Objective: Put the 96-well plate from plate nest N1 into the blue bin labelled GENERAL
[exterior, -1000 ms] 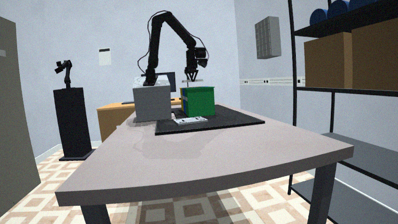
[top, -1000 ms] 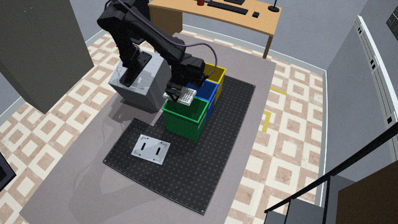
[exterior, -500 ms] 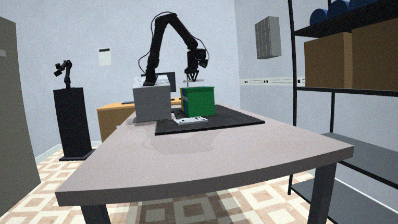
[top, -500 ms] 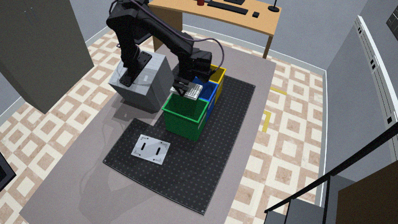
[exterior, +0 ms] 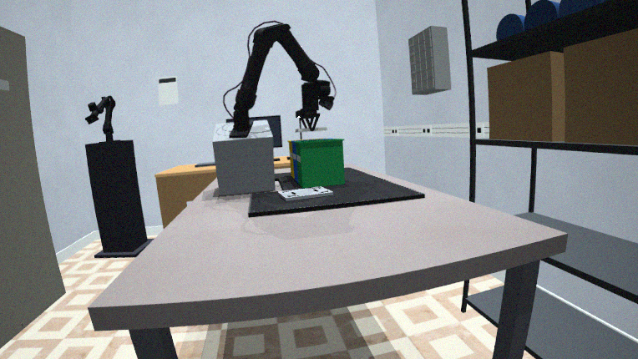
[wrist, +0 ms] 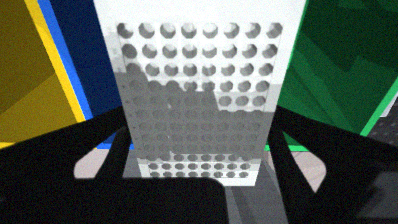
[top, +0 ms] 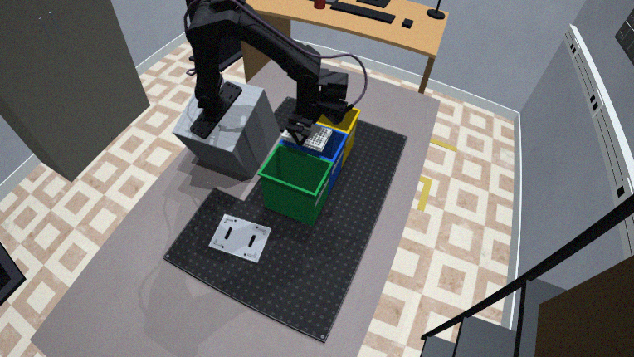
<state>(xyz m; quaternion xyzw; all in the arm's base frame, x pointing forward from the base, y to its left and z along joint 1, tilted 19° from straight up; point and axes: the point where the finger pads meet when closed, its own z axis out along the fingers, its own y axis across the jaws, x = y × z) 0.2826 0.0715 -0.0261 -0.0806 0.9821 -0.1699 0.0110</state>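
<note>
My gripper is now 140 mm above the blue bin, 40 mm to the right of it and 10 mm short of it. From my hand the other things lie so: white 96-well plate: right at my hand; yellow bin: 170 mm to the left, 140 mm below, 10 mm behind; green bin: 140 mm below, 90 mm to the right, 30 mm ahead.
</note>
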